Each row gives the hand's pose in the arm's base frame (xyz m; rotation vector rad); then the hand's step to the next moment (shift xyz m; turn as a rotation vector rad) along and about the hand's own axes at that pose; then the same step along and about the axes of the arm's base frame.
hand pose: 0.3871 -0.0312 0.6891 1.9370 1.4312 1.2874
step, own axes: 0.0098 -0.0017 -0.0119 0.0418 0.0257 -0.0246
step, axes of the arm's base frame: -0.0105 0.0072 0.0088 -0.0055 0.0229 0.0496
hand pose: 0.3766 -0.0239 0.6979 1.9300 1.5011 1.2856
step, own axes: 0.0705 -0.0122 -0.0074 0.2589 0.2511 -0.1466
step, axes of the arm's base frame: -0.0121 0.0665 0.0247 0.0225 0.1104 0.3727
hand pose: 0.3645 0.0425 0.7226 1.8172 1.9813 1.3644
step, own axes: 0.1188 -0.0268 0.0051 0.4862 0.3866 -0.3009
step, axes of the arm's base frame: -0.0483 0.1067 0.0338 -0.0360 0.2052 0.6580
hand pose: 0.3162 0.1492 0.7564 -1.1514 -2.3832 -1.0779
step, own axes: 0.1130 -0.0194 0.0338 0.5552 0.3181 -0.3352
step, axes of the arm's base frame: -0.0852 0.0793 0.0272 -0.1349 0.1907 0.6835
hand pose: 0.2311 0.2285 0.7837 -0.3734 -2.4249 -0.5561
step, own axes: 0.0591 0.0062 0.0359 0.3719 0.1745 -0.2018
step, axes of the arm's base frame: -0.0613 0.0300 0.0128 -0.1168 0.1049 0.4299
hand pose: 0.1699 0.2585 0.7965 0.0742 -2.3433 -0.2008
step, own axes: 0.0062 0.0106 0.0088 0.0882 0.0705 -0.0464
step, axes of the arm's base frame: -0.0105 0.0108 0.0000 -0.0285 0.0538 0.1058
